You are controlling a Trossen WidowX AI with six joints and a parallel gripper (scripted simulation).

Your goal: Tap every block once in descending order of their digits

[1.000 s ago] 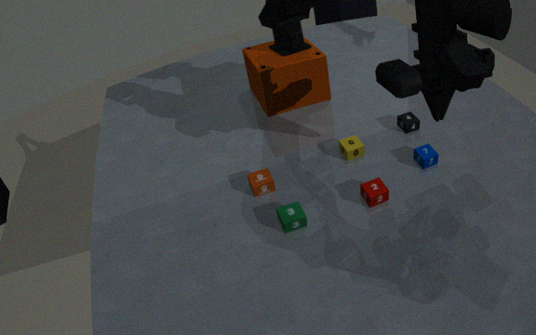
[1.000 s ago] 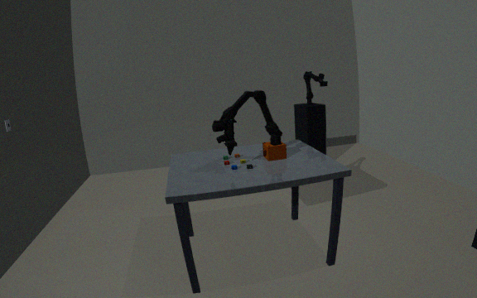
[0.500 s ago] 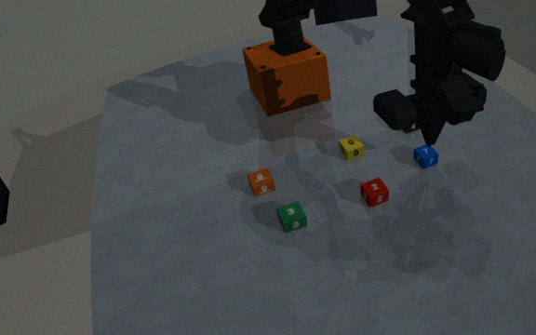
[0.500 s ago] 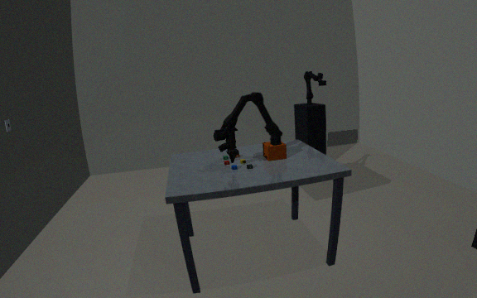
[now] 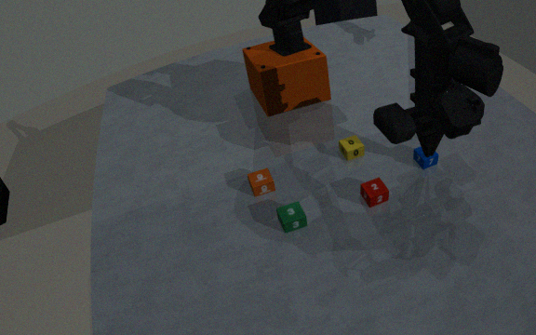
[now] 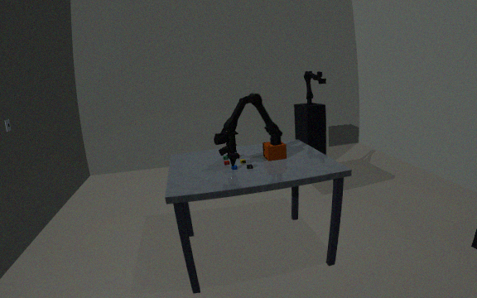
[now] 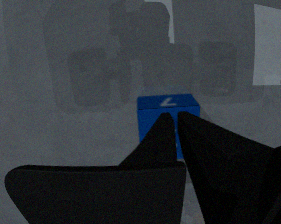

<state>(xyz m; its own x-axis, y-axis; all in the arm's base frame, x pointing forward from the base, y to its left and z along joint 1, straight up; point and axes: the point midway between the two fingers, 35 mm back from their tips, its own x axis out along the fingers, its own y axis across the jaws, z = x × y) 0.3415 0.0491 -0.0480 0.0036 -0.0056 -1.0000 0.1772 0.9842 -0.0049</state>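
The blue block is 1 cm below my gripper tip and 1 cm behind it. Round my gripper tip: red block: 12 cm to the right, 1 cm below; then yellow block: 10 cm behind, 9 cm to the right, 1 cm below; then black block: 10 cm behind, 5 cm to the left, 1 cm below.
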